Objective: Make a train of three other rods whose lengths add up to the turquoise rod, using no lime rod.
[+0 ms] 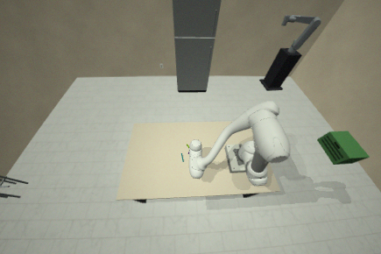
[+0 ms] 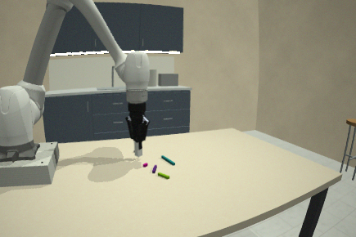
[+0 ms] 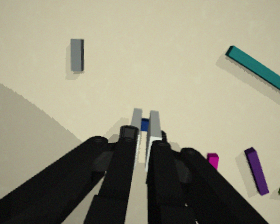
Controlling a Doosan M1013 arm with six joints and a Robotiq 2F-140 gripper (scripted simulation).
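My gripper is now 3 cm above the small blue rod. Round my hand: turquoise rod (11 cm ahead, 8 cm to the right, 4 cm below); then grey rod (9 cm to the left, 4 cm below, 2 cm ahead); then magenta rod (9 cm to the right, 4 cm below).
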